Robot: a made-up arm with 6 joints. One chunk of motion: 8 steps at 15 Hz.
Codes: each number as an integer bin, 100 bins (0 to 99) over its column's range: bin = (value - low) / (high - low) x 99, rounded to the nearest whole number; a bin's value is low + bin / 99 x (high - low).
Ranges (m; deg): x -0.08..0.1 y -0.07..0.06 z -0.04..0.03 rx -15..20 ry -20..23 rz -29..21
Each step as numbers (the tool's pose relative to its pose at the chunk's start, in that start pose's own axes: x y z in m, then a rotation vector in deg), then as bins.
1 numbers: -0.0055 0.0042 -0.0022 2.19 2.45 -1.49
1 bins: 41 57 53 49 52 54
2 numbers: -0.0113 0.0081 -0.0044 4.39 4.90 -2.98
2 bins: 38 59 50 55 57 52
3 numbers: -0.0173 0.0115 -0.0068 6.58 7.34 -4.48
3 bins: 34 62 47 61 63 49
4 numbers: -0.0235 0.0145 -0.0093 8.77 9.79 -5.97
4 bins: 31 64 43 67 69 46
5 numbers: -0.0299 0.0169 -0.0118 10.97 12.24 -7.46
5 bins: 28 66 40 73 74 43
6 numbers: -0.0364 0.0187 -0.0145 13.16 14.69 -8.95
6 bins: 24 68 36 80 80 40
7 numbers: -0.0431 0.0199 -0.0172 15.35 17.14 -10.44
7 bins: 20 68 32 86 86 37
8 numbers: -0.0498 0.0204 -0.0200 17.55 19.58 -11.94
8 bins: 17 69 28 92 91 34
